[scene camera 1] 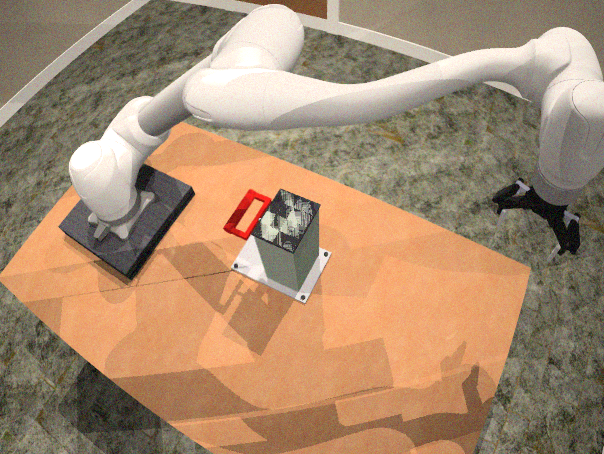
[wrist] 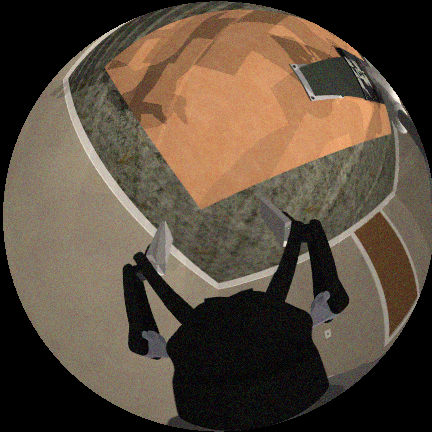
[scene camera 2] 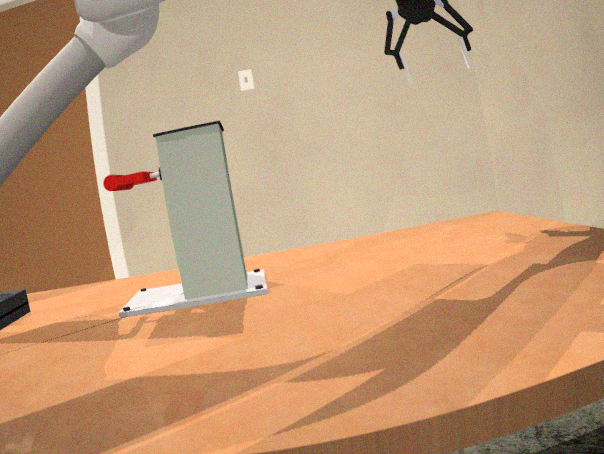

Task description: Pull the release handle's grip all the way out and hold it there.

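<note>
The release handle's red grip point(scene camera 1: 237, 216) point(scene camera 2: 127, 181) is a rectangular loop beside the upper part of a grey-green box-shaped post point(scene camera 1: 280, 265) point(scene camera 2: 205, 215) point(wrist: 327, 80). In the second scene view a short light stem shows between grip and post. The post stands upright on a white bolted plate point(scene camera 1: 248, 262) point(scene camera 2: 155, 300) point(wrist: 303, 82). My gripper point(scene camera 1: 527, 235) point(scene camera 2: 439, 73) point(wrist: 213, 218) is wide open and empty. It hangs high, beyond the table's edge in the first scene view, far from the grip and on the post's other side. The grip cannot be made out in the wrist view.
The orange-brown table point(scene camera 1: 425, 300) point(scene camera 2: 350, 280) point(wrist: 235, 110) carries the post and a dark slab point(scene camera 1: 167, 195) point(scene camera 2: 12, 307) under the arm's base. The white arm point(scene camera 1: 325, 102) point(scene camera 2: 45, 90) arches above the table, passing behind the post in the first scene view.
</note>
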